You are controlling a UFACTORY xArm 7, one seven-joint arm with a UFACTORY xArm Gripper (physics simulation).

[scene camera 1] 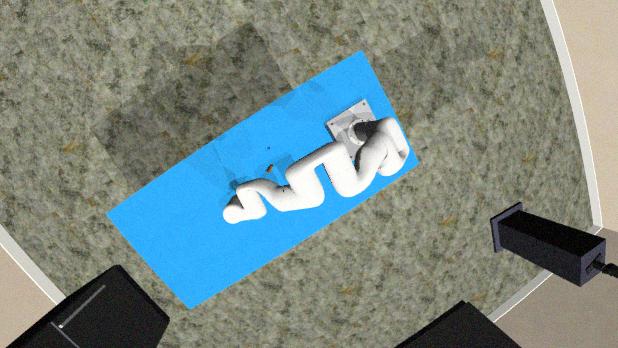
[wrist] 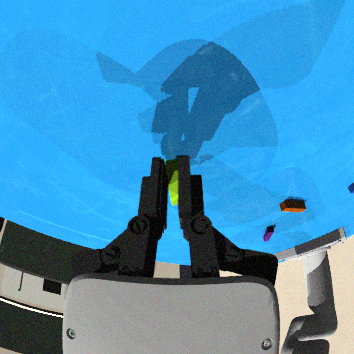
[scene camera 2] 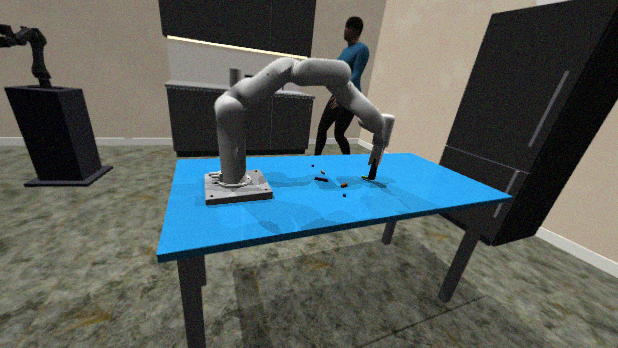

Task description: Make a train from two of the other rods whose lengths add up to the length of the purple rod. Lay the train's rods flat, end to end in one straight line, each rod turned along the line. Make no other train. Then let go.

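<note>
My gripper is shut on a lime-green rod, low at the table; whether the rod touches the top I cannot tell. In scene camera 1 the arm hides the fingers. The purple rod lies flat, apart from the gripper, towards the robot base. An orange rod lies between the gripper and the base. A small dark blue piece lies beyond the orange rod.
The blue table carries the robot's base plate. A small pale orange piece and a small dark piece lie beyond the purple rod in scene camera 2. A person stands behind the table.
</note>
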